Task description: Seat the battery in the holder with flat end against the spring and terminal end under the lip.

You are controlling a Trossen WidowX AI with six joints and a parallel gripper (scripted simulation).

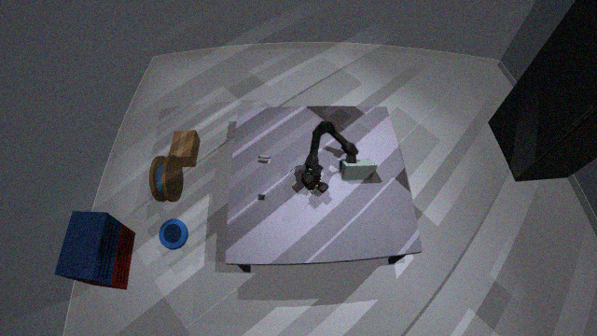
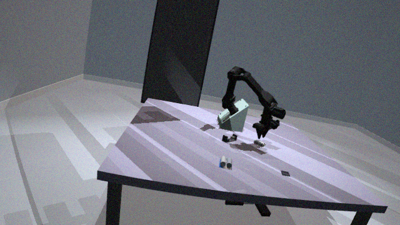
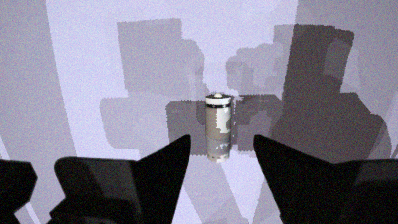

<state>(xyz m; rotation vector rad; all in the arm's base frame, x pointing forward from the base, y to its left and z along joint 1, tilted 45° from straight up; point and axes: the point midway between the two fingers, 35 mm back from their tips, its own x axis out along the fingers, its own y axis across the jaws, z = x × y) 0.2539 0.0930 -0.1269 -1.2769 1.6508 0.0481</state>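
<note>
My gripper tip is now 30 mm above the battery.
</note>
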